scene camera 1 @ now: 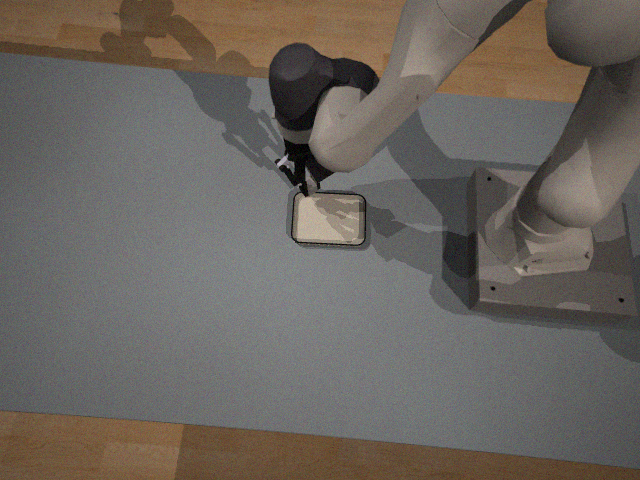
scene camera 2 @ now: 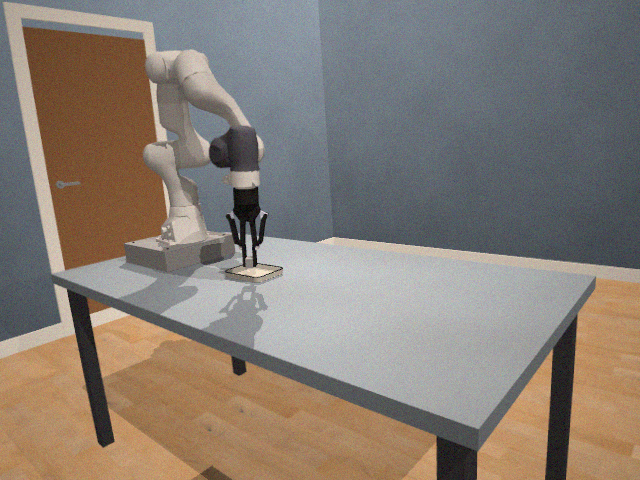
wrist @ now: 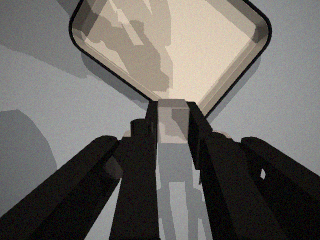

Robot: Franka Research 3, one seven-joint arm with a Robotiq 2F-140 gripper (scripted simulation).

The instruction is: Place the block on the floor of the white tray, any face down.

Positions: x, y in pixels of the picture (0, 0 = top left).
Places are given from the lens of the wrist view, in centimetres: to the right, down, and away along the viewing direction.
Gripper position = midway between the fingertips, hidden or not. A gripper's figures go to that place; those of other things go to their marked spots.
my gripper [wrist: 171, 115]: 1, 0, 18
block [wrist: 172, 114]: 1, 0, 15
white tray [wrist: 200, 58]: 4, -7, 21
The marked spots on the white tray and the block are 9 cm apart.
